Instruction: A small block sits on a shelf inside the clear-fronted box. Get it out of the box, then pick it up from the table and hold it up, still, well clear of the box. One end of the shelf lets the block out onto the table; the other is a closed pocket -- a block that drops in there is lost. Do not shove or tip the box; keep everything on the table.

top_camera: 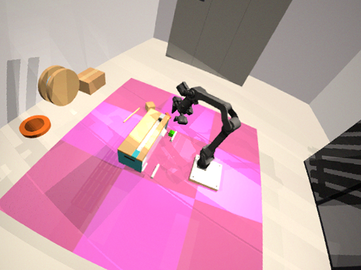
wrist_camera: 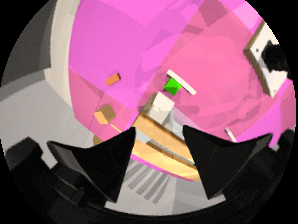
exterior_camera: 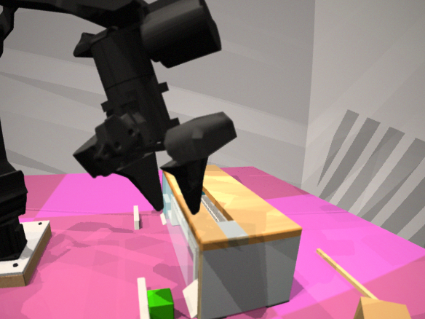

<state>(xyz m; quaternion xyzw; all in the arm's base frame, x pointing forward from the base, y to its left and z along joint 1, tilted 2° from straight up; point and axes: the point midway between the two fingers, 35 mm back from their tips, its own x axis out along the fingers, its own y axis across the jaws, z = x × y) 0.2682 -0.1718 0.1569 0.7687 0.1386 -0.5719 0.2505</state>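
The green block lies 2 cm behind my gripper tip and 14 cm below it. The rest, counted from my gripper tip: box (7 cm ahead, 16 cm to the left, 10 cm below).
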